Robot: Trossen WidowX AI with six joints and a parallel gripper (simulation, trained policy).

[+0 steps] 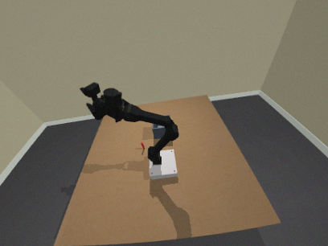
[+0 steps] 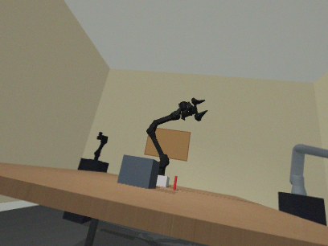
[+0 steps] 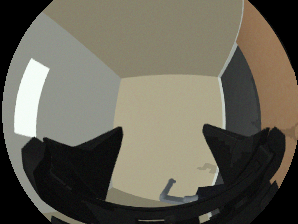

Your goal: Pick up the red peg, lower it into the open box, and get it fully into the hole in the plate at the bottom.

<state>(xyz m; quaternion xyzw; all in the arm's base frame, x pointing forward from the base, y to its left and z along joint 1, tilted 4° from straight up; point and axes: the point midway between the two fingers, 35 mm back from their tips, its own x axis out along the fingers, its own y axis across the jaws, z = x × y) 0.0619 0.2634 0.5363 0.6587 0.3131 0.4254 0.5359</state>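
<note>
The red peg is 580 mm below my gripper tip, 140 mm to the right of it and 110 mm ahead of it. Round my gripper tip: light grey plate 580 mm below, 310 mm to the right, 290 mm ahead.
</note>
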